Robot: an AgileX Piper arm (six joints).
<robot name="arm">
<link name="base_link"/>
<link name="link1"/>
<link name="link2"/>
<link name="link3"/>
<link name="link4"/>
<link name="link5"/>
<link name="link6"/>
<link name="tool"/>
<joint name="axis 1" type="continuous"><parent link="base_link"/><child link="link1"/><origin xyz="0 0 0.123" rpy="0 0 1.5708"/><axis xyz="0 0 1"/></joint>
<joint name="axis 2" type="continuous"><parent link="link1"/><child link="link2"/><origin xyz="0 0 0" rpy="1.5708 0 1.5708"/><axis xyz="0 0 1"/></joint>
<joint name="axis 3" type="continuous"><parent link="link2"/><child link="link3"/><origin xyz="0.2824 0.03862 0"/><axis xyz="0 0 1"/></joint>
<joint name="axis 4" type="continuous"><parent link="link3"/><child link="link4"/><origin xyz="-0.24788 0.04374 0" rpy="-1.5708 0 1.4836"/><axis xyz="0 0 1"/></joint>
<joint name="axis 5" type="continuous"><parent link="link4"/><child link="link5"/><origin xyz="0 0 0" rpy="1.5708 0 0"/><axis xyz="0 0 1"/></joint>
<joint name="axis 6" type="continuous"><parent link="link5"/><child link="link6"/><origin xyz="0 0.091 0" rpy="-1.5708 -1.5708 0"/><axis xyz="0 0 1"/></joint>
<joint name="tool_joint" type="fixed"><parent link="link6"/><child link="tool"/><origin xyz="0 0 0" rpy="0 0 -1.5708"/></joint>
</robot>
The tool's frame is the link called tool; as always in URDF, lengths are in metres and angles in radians. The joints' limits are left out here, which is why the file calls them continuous.
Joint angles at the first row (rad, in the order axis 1, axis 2, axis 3, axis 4, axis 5, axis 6):
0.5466 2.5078 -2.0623 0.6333 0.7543 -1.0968
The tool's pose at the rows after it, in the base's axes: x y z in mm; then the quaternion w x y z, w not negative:
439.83 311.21 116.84 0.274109 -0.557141 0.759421 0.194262
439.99 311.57 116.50 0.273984 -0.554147 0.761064 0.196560
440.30 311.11 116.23 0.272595 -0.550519 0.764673 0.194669
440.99 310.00 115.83 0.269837 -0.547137 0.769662 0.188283
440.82 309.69 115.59 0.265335 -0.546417 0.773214 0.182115
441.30 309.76 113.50 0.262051 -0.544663 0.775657 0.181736
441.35 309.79 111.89 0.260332 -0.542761 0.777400 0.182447
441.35 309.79 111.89 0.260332 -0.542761 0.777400 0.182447
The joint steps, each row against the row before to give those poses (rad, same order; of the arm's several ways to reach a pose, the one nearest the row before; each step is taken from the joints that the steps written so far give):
0.0000 0.0091 0.0000 0.0070 0.0000 0.0025
0.0001 0.0020 -0.0020 0.0043 0.0000 0.0046
-0.0001 0.0000 0.0000 -0.0094 -0.0019 0.0159
0.0000 0.0000 -0.0013 -0.0246 -0.0020 0.0267
0.0020 0.0000 -0.0026 -0.0264 0.0035 0.0252
0.0000 0.0066 -0.0064 -0.0066 0.0040 0.0110
0.0000 0.0034 -0.0006 0.0000 0.0000 0.0049
0.0000 0.0000 0.0000 0.0000 0.0000 0.0000

